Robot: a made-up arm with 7 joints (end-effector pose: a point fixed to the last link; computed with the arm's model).
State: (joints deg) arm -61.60 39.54 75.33 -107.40 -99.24 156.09 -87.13
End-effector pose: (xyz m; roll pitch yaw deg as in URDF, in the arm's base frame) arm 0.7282 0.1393 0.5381 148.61 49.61 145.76
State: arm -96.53 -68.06 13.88 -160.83 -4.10 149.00 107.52
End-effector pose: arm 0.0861 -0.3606 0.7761 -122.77 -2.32 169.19
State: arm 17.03 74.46 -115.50 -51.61 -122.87 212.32 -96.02
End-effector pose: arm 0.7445 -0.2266 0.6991 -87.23 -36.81 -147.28
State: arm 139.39 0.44 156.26 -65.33 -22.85 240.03 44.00
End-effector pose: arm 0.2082 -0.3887 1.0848 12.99 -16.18 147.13
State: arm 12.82 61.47 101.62 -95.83 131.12 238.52 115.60
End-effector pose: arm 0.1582 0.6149 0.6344 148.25 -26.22 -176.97
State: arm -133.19 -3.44 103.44 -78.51 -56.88 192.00 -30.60
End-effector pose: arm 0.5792 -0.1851 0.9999 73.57 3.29 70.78
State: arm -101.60 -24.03 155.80 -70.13 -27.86 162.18 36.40
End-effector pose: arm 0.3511 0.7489 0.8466 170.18 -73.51 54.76
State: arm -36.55 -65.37 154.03 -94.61 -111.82 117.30 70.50
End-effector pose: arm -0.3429 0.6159 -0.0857 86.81 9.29 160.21
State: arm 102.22 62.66 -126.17 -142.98 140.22 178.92 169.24
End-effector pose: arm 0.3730 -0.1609 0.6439 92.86 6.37 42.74
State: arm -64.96 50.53 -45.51 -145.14 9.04 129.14 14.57
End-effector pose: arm -0.3221 -0.3732 0.0088 127.14 28.65 -154.03
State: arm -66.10 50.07 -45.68 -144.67 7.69 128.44 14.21
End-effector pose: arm -0.3288 -0.3740 0.0108 127.06 29.49 -154.13
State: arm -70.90 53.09 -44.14 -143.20 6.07 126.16 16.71
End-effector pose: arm -0.3528 -0.3426 -0.0103 121.58 29.88 -161.03
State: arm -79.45 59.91 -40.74 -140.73 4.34 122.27 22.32
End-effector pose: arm -0.3837 -0.2672 -0.0574 110.33 28.78 -174.79
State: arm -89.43 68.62 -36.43 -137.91 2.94 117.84 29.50
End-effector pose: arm -0.3949 -0.1604 -0.1158 97.05 25.46 169.65
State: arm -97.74 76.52 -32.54 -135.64 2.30 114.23 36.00
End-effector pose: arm -0.3766 -0.0589 -0.1640 86.14 21.22 157.72
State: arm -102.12 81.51 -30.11 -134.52 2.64 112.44 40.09
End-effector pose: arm -0.3510 0.0026 -0.1897 80.12 17.96 151.62
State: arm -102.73 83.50 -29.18 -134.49 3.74 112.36 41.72
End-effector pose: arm -0.3380 0.0235 -0.1970 78.49 16.13 150.14
